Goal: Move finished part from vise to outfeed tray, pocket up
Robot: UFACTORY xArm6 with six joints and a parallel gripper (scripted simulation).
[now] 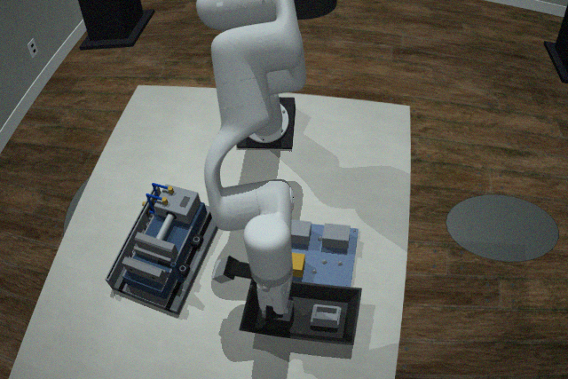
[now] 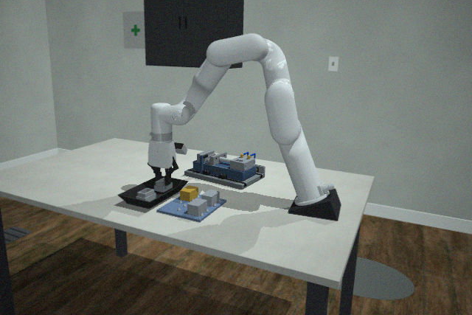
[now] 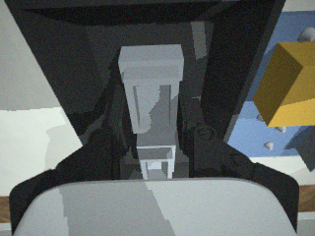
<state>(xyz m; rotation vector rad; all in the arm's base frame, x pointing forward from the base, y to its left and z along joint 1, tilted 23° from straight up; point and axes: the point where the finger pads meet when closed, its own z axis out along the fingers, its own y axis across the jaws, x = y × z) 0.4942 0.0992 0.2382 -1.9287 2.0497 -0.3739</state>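
The yellow block lies 120 mm behind my hand, 10 mm to the left of it and 40 mm below it. From my hand the other things lie so: grey actuator: 220 mm behind, 260 mm to the right, 20 mm above; then blue fixture plate: 160 mm behind, 60 mm to the left, 60 mm below; then silver rod: 150 mm behind, 280 mm to the right, 20 mm above.
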